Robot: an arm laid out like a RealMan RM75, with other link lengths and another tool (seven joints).
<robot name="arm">
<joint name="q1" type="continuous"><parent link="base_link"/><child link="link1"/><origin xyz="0.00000 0.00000 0.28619" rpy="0.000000 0.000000 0.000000"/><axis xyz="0 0 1"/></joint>
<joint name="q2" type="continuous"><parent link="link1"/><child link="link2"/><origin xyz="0.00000 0.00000 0.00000" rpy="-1.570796 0.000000 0.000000"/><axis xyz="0 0 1"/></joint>
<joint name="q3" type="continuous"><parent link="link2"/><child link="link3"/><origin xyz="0.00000 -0.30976 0.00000" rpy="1.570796 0.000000 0.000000"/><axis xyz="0 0 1"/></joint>
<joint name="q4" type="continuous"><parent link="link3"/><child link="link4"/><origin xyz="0.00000 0.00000 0.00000" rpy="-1.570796 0.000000 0.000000"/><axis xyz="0 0 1"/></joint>
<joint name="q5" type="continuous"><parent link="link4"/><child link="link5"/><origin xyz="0.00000 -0.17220 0.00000" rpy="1.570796 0.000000 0.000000"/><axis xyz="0 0 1"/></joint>
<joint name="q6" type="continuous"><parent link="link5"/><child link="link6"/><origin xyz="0.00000 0.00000 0.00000" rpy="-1.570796 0.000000 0.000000"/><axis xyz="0 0 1"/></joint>
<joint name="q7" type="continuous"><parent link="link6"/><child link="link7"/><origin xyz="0.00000 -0.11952 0.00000" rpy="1.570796 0.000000 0.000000"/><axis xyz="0 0 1"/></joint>
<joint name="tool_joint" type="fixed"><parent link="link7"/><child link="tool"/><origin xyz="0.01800 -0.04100 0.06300" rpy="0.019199 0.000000 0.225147"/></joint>
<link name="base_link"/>
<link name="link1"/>
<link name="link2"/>
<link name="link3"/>
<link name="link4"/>
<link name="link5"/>
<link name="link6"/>
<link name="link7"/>
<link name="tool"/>
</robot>
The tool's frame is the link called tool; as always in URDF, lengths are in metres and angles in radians. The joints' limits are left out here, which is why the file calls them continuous.
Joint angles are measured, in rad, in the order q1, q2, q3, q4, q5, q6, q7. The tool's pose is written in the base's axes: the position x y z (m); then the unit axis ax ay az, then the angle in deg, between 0 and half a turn. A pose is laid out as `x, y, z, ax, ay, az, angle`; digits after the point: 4 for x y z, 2 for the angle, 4 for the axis.
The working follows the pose.
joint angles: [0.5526 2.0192 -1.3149 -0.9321 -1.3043 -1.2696 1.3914]
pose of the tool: 0.1653, 0.4156, 0.0093, -0.9172, 0.1537, 0.3676, 165.32
Where each joint sits with the arm in this pose, in the base's axes (m; each line is computed from the numbers above, not from the rounded line before):
q1: 0.0000 0.0000 0.2862
q2: 0.0000 0.0000 0.2862
q3: 0.2376 0.1465 0.1519
q4: 0.2376 0.1465 0.1519
q5: 0.2590 0.3169 0.1389
q6: 0.2590 0.3169 0.1389
q7: 0.1836 0.3558 0.0548
the tool: 0.1653 0.4156 0.0093

